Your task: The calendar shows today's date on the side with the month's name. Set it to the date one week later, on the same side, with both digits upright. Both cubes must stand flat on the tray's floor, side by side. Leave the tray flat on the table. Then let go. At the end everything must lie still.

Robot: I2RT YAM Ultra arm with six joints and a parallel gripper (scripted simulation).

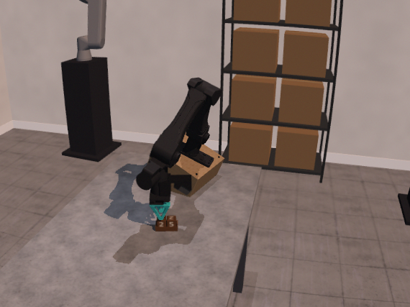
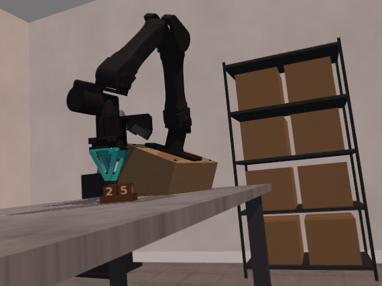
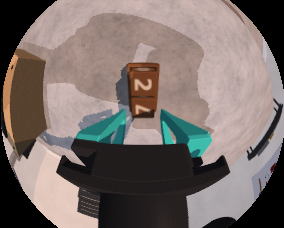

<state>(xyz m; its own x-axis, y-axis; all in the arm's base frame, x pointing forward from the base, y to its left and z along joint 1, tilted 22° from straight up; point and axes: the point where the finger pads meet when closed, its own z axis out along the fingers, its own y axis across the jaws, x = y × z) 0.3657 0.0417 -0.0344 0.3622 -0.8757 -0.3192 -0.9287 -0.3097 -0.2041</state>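
The brown cube is 30 mm below my hand. From my hand the other things lie so: brown calendar tray 10 mm behind, 20 mm to the left, 50 mm below.
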